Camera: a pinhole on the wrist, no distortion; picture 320 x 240 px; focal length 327.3 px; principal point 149.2 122.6 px. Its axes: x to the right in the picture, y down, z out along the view. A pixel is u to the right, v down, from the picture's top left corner.
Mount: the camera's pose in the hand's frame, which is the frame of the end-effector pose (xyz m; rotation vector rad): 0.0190 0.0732 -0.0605 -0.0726 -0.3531 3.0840
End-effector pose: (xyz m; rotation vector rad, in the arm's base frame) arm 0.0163 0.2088 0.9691 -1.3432 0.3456 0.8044
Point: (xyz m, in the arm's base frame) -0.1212 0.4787 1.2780
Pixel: 293.3 197.7
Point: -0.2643 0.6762 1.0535
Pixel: 206.8 9.9
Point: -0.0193 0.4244 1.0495
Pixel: 161.2 160.7
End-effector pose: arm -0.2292 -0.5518 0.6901 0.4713 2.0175 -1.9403
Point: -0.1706 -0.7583 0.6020
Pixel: 185.3 16.4
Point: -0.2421 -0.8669 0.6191
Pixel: 121.1 68.5
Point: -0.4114 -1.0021 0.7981
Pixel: 78.5 205.8
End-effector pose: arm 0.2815 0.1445 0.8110 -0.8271 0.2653 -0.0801
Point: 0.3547 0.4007 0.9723
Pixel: 157.2 66.8
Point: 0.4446 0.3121 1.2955
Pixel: 123.0 228.0
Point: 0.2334 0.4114 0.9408
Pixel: 277.3 38.4
